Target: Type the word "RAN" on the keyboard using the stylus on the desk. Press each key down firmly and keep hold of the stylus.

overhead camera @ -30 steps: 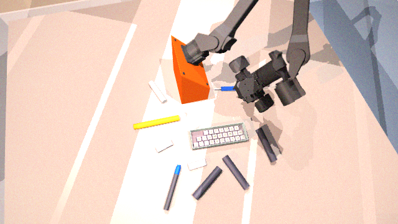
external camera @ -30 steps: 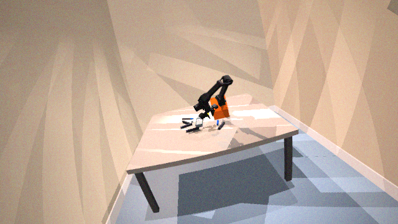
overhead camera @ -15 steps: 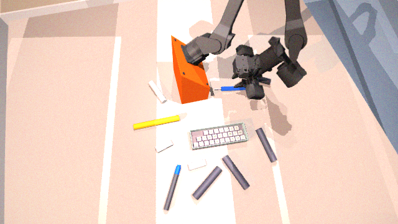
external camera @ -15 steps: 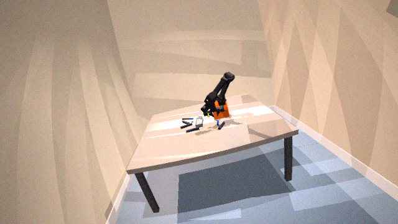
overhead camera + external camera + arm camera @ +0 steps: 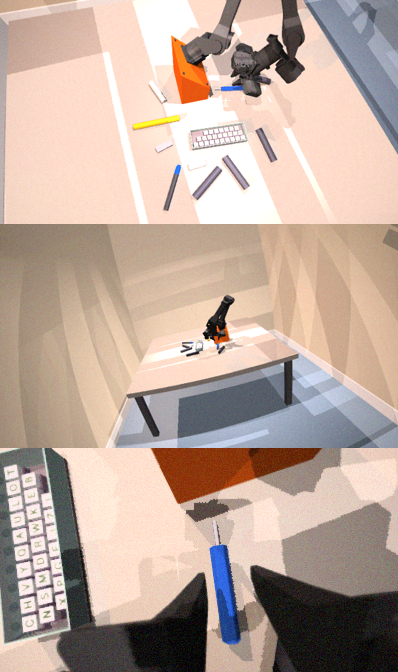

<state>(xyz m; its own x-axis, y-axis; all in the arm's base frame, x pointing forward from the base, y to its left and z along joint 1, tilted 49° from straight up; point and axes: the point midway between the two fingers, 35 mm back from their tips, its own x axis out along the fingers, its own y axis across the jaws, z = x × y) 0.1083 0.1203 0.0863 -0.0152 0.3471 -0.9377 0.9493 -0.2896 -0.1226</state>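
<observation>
My gripper tip is now 2 cm to the left of the blue stylus and 5 cm above it. Also, from my gripper tip: grey stylus tip 1 cm behind, 5 cm to the right, 5 cm below; then white stick 7 cm behind, 26 cm to the right, 5 cm below; then yellow pencil 4 cm ahead, 29 cm to the right, 5 cm below.
</observation>
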